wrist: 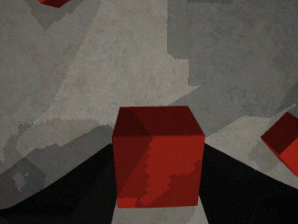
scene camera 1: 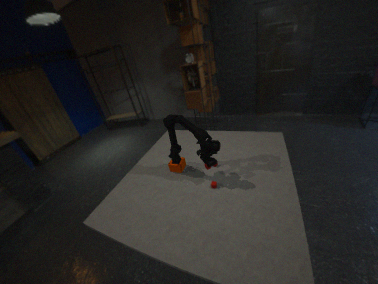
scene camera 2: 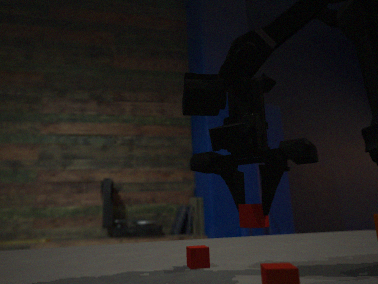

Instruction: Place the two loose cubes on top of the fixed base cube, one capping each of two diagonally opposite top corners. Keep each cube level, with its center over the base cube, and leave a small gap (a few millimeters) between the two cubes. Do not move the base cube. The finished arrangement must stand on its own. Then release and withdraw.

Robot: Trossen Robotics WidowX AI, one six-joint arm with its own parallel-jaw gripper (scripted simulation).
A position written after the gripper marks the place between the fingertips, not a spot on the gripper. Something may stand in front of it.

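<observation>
Scene camera 2: gripper (scene camera 2: 253, 215). Wrist view: gripper (wrist: 156, 152), carrying a red cube (wrist: 158, 150).
</observation>
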